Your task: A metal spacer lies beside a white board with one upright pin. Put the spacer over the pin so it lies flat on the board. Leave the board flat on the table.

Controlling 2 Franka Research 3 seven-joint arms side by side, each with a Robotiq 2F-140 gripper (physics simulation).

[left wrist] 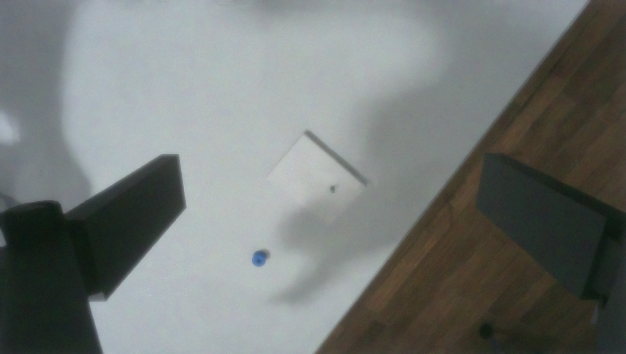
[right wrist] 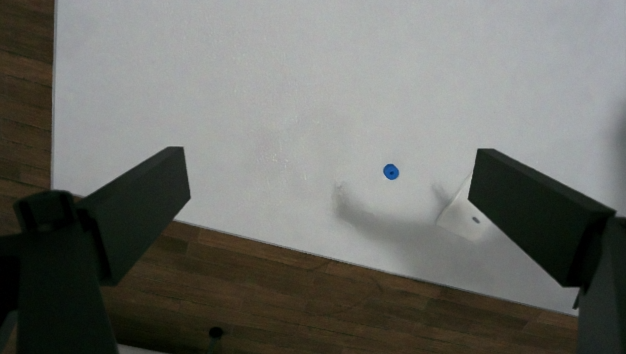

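A small blue round spacer with a dark centre hole (left wrist: 258,258) (right wrist: 391,172) lies on the table, a short way from the white board (left wrist: 300,170) (right wrist: 457,217). The board lies flat, with one small dark pin (left wrist: 333,189) (right wrist: 476,220) standing on it. In the right wrist view, a finger hides part of the board. My left gripper (left wrist: 331,181) is open and empty, high above the table, with the board between its fingers in view. My right gripper (right wrist: 330,173) is open and empty, also high above the table, with the spacer right of its middle in view.
The white table (left wrist: 200,100) (right wrist: 250,75) ends in a slanting edge on the right in the left wrist view and along the bottom in the right wrist view. Brown wooden floor (left wrist: 565,125) (right wrist: 280,280) lies beyond it. Soft shadows fall near the board.
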